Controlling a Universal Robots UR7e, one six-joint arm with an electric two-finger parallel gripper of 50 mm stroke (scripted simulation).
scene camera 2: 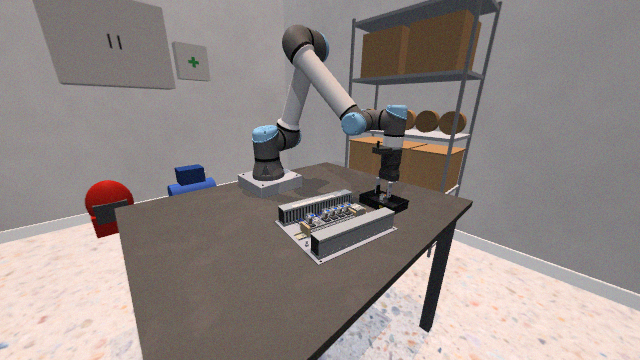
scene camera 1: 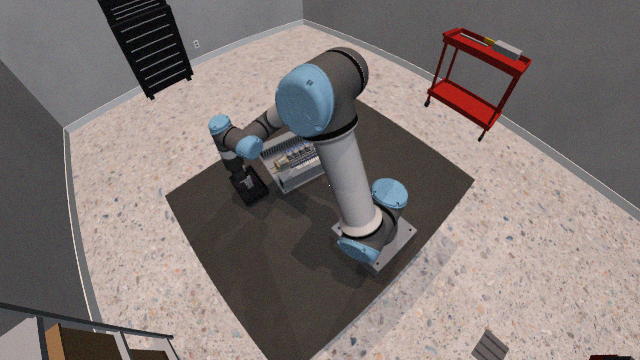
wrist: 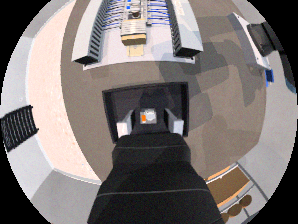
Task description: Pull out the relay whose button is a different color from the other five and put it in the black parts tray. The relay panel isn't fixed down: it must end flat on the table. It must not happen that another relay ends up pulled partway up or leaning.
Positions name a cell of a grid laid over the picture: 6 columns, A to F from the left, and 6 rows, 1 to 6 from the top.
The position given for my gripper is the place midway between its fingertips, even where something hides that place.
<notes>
I see my gripper (wrist: D4), a relay panel (scene camera 2: D5) and a black parts tray (wrist: D3).
The relay panel is seen too in scene camera 1 (scene camera 1: C3).
</notes>
